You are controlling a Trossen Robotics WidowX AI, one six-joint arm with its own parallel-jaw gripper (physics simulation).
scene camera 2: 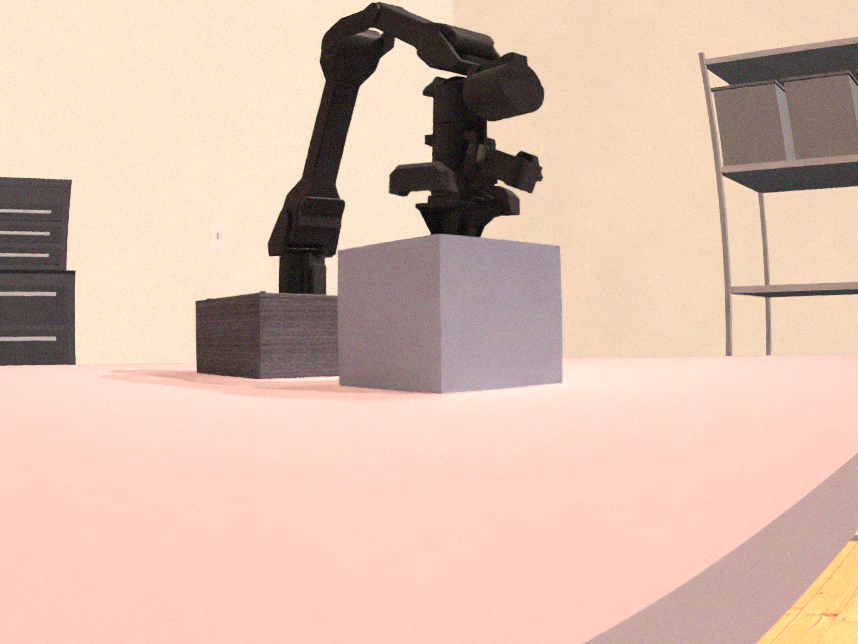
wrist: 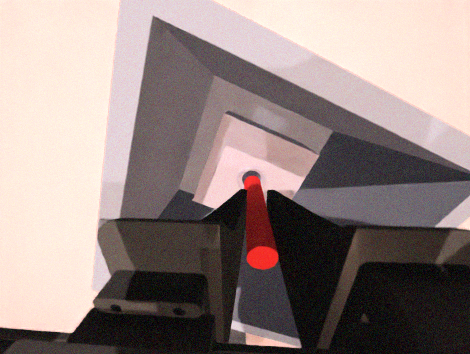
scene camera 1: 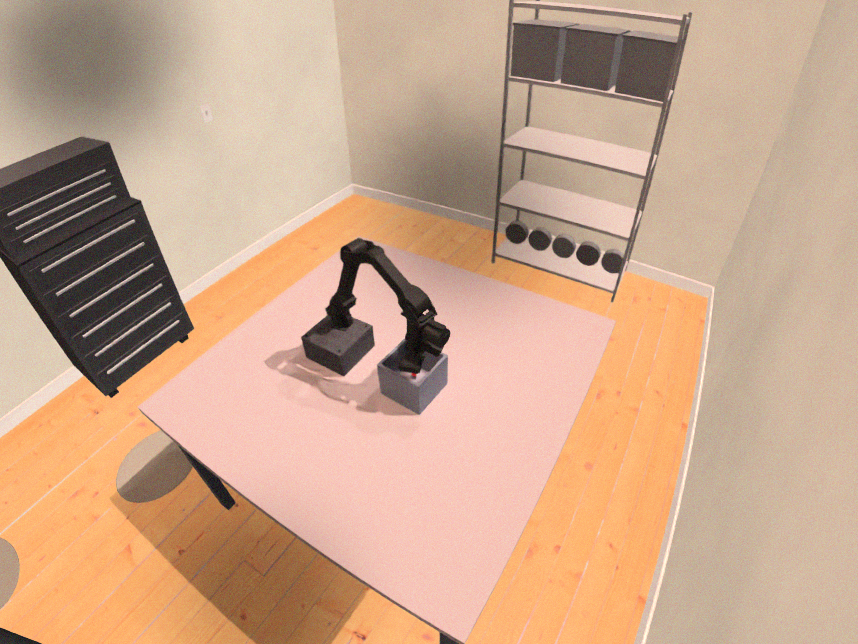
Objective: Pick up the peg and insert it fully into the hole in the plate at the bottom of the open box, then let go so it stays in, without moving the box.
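Places are measured from the arm's base along level axes (x ahead, y left, z up), in centimetres.
Pixels of known places: gripper, between the fingertips: (wrist: pixel 256 196); arm's base, origin of its link: (scene camera 2: pixel 301 299) (scene camera 1: pixel 342 323).
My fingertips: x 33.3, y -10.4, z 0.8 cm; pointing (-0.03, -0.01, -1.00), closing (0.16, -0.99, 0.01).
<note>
For each thing: its middle in the pictures, then the offset to it from my fingertips. Level surfaces: height alone.
- red peg, middle of its body: (wrist: pixel 255 208) (scene camera 1: pixel 413 366) dy -0.1, dx -0.8, dz +0.2 cm
- open blue-grey box, middle of its body: (wrist: pixel 252 184) (scene camera 2: pixel 449 315) (scene camera 1: pixel 413 374) dy -0.1, dx -1.1, dz -3.8 cm
- pale plate, middle of its body: (wrist: pixel 250 170) (scene camera 1: pixel 413 381) dy -0.1, dx -1.1, dz -7.3 cm
- pink table, height of its surface: dz -10.8 cm
My gripper (scene camera 1: pixel 411 367) (wrist: pixel 256 196) is shut on the red peg (scene camera 1: pixel 414 375) (wrist: pixel 259 220), with its fingers down inside the open blue-grey box (scene camera 1: pixel 398 388) (scene camera 2: pixel 498 311) (wrist: pixel 112 200). In the wrist view the pale plate (wrist: pixel 235 160) lies at the box bottom. The peg's far end overlaps the near part of the round hole (wrist: pixel 246 176), and a dark crescent of the hole shows beyond it. I cannot tell whether the tip is inside the hole or above it. In scene camera 2 the box walls hide the fingertips, peg and plate.
The box walls stand around the fingers. The arm's dark base block (scene camera 1: pixel 339 339) (scene camera 2: pixel 259 332) is beside the box on the pink table (scene camera 1: pixel 429 485) (scene camera 2: pixel 415 519). A black tool chest (scene camera 1: pixel 103 270) (scene camera 2: pixel 34 311) and a shelf rack (scene camera 1: pixel 500 173) (scene camera 2: pixel 724 263) stand farther off.
</note>
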